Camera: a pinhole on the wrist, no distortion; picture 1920 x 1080 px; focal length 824.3 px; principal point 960.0 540.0 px. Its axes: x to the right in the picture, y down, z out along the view. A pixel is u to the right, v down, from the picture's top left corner.
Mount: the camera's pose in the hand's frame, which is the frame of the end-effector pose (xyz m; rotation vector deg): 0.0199 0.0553 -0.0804 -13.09 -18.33 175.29
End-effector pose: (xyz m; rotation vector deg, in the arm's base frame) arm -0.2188 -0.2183 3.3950 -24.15 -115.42 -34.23
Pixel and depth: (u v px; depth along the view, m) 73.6 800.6 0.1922
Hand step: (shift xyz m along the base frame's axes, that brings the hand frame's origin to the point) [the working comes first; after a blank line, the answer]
In the camera's frame: -0.2067 0.0608 0.1922

-0.2086 0.0319 0.1029
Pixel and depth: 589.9 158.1 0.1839
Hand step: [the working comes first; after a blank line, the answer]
In the camera's frame: -0.0826 -0.0852 0.1839

-0.0771 0.1546 0.0365
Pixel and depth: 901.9 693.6 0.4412
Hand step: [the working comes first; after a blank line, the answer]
In the camera's frame: -0.0311 0.0822 0.4412

-0.2860 0.0936 -0.1860
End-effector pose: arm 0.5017 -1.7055 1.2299 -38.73 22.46 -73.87
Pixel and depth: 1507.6 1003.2 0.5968
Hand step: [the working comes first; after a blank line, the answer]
In the camera's frame: 0.3965 0.3354 0.5968

-0.1613 0.5014 0.4686
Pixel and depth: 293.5 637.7 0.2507
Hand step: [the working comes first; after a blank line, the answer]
In the camera's frame: -0.2027 0.0297 0.2507

0.1307 -0.1346 0.1815
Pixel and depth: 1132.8 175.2 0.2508
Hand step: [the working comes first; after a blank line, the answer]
In the camera's frame: 0.0526 -0.1110 0.2508

0.1808 0.1207 0.0500
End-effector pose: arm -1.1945 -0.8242 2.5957 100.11 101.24 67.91
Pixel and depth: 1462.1 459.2 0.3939
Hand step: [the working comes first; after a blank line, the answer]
In the camera's frame: 0.2399 -0.0386 0.3939

0.2721 -0.1850 -0.2105
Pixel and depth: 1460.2 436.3 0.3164
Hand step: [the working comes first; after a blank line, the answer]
In the camera's frame: 0.1920 -0.0398 0.3164

0.2192 -0.1504 -0.1448
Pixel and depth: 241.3 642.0 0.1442
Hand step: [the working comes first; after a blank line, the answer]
In the camera's frame: -0.1257 0.0178 0.1442

0.0379 0.1362 -0.0074
